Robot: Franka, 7 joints.
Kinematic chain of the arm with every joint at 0, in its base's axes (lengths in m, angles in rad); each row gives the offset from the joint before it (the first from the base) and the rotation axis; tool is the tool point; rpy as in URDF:
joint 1: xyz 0 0 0.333 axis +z
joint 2: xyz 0 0 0 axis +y
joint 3: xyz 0 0 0.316 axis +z
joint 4: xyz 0.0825 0 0 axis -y
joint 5: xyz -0.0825 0 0.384 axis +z
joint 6: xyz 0 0 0 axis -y
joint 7: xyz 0.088 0 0 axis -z
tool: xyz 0 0 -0.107 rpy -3.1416 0 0
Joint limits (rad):
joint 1: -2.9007..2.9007
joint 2: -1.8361..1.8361
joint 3: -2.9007..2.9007
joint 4: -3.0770..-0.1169
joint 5: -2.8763..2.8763
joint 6: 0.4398..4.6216
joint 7: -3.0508..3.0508
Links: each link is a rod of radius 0.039 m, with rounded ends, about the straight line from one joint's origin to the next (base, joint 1, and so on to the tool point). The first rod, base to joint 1, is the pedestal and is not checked.
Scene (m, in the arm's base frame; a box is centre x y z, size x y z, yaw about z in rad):
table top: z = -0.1
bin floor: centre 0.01 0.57 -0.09 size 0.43 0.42 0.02 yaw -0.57
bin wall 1: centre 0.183 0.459 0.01 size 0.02 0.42 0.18 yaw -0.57
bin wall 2: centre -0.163 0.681 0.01 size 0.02 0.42 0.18 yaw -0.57
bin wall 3: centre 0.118 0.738 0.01 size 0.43 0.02 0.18 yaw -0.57
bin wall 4: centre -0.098 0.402 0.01 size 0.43 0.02 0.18 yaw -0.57
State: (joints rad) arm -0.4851 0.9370 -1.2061 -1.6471 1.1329 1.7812 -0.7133
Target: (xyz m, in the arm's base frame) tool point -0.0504 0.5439 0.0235
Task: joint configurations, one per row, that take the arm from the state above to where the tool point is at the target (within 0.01 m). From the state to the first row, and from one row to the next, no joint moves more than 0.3 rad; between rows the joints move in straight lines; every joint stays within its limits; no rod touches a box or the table.
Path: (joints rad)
1: -0.1898 0.8187 -1.0541 -1.5573 1.3317 1.7383 -0.8402
2: 0.1054 0.7004 -0.9021 -1.4675 1.5306 1.6953 -0.9671
3: 0.4007 0.5821 -0.7500 -1.3776 1.7294 1.6524 -1.0940
4: 0.6960 0.4638 -0.5980 -1.2878 1.9282 1.6094 -1.2209
5: 0.9912 0.3455 -0.4460 -1.1980 2.1271 1.5665 -1.3478
6: 1.2865 0.2272 -0.2940 -1.1082 2.3259 1.5236 -1.4747
7: 1.2386 0.4438 -0.1269 -1.2744 2.0502 1.5493 -1.2844
8: 1.1907 0.6604 0.0401 -1.4406 1.7744 1.5750 -1.0940
9: 1.1428 0.8770 0.2072 -1.6068 1.4987 1.6008 -0.9037
10: 1.0949 1.0936 0.3743 -1.7731 1.2229 1.6265 -0.7133

